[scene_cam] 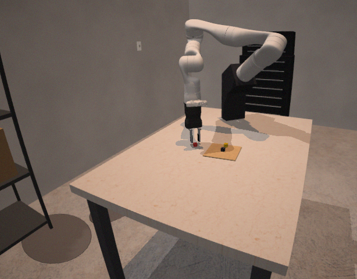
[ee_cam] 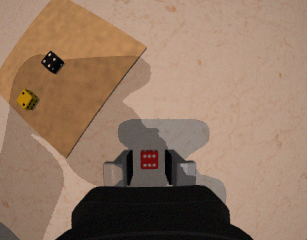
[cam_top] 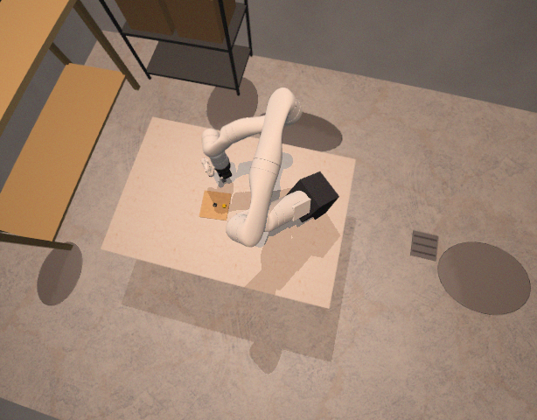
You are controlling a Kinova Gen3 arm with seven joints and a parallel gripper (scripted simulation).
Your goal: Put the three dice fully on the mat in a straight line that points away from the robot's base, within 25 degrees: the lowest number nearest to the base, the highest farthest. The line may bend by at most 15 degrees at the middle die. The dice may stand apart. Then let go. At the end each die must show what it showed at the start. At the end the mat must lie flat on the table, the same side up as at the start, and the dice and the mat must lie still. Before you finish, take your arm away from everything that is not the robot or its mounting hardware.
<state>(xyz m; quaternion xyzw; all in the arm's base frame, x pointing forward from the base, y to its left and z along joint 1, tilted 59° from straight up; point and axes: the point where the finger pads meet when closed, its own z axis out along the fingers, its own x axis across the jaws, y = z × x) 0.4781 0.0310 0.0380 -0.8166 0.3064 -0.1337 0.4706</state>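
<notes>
The red die is 3 cm below my hand. The rest, counted from my hand: tan mat (5 cm behind, 13 cm to the left, 4 cm below); then black die (5 cm behind, 13 cm to the left, 3 cm below); then yellow die (9 cm behind, 11 cm to the left, 3 cm below).
</notes>
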